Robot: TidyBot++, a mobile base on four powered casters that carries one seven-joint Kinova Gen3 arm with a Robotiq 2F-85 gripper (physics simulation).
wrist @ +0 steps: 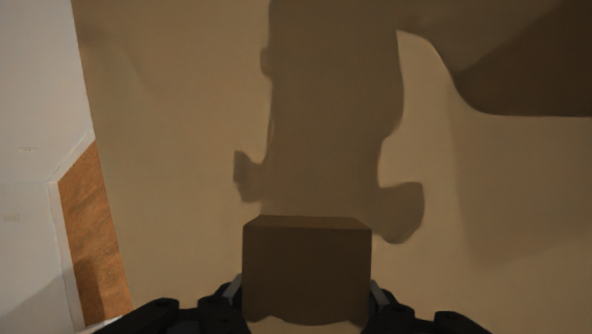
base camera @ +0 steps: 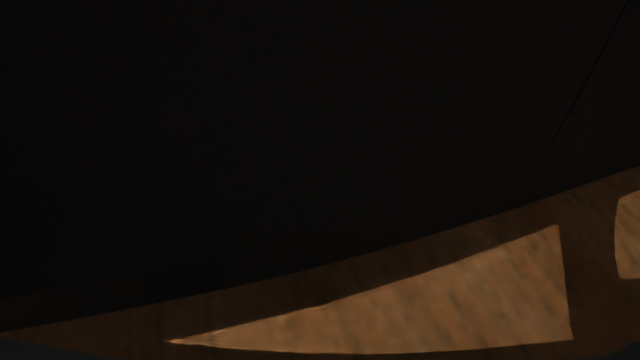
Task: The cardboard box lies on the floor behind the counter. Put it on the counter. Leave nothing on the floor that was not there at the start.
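Frame: origin at the arm's base, x ahead, y left, z up, level; centimetres.
Seen in the pictures: gripper, fingertip midpoint: [wrist: 305, 294].
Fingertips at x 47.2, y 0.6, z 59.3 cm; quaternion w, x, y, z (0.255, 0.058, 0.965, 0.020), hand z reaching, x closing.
Offsets run from my fingertips to a thing's middle. "*": to the spot under its first point. Level surfaces: height alone.
The cardboard box @[dy +0.5, dx +0.0, dz +0.0 cm] [wrist: 306, 275] is brown and sits between the fingers of my gripper [wrist: 305, 294] at the bottom centre of the wrist view. The gripper is shut on it, with a finger against each side. The tan counter top @[dz -8.0 cm] [wrist: 175, 150] shows behind the box and fills most of the wrist view. Shadows of the arm and gripper fall on it. How far the box is above the counter top is hard to tell. The dark counter front @[* dy +1.1, dx -24.3, dz -75.0 cm] [base camera: 280, 140] fills most of the base camera view; the box and the gripper do not show there.
A white wall [wrist: 30, 90] stands along the left of the wrist view, with a strip of wooden floor @[dz -99.0 cm] [wrist: 92, 225] between it and the counter. In the base camera view, sunlit wooden floor [base camera: 425, 310] lies at the foot of the counter, very near the base.
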